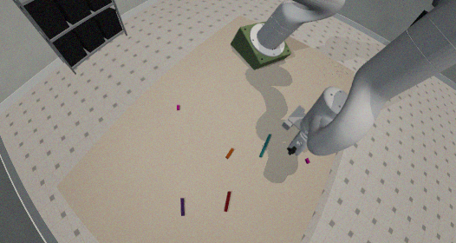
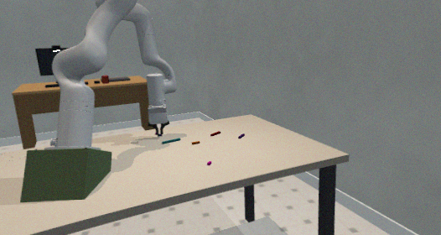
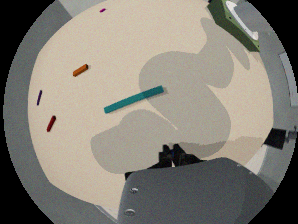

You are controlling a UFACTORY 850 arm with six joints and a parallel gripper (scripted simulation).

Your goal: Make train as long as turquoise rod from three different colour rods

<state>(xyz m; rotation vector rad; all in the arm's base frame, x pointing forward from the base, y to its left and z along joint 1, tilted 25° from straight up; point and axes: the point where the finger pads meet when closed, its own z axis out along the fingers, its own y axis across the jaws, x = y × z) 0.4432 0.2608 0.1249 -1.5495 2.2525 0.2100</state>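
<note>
Right now the turquoise rod is 30 mm ahead of my hand, 100 mm to the right of it and 30 mm below it. Also, from my hand: red rod: 280 mm ahead, 130 mm to the right, 30 mm below; then orange rod: 120 mm ahead, 200 mm to the right, 30 mm below; then blue rod: 20 mm below.
</note>
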